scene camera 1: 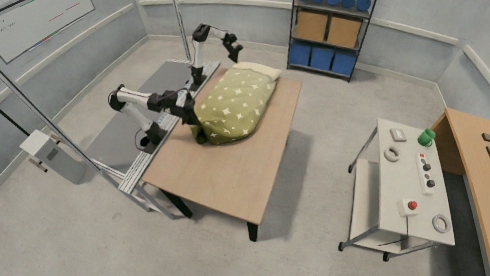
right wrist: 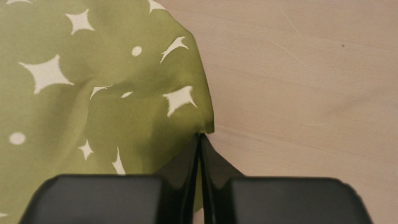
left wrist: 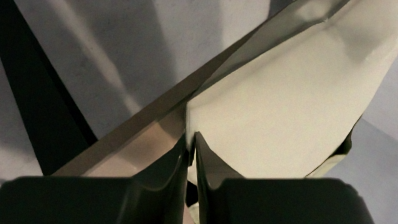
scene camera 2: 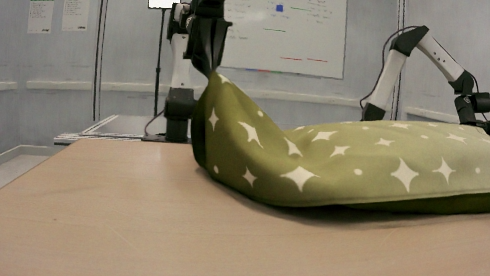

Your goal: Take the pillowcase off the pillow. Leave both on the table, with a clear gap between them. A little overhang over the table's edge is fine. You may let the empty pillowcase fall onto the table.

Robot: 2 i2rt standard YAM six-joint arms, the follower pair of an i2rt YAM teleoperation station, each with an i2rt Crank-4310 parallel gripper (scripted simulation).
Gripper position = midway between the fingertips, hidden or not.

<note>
In view: the left gripper (left wrist: 192,134), the right gripper (scene camera 2: 212,79) and a cream pillow (left wrist: 281,104).
The right gripper is seen too in the right wrist view (right wrist: 199,136).
</note>
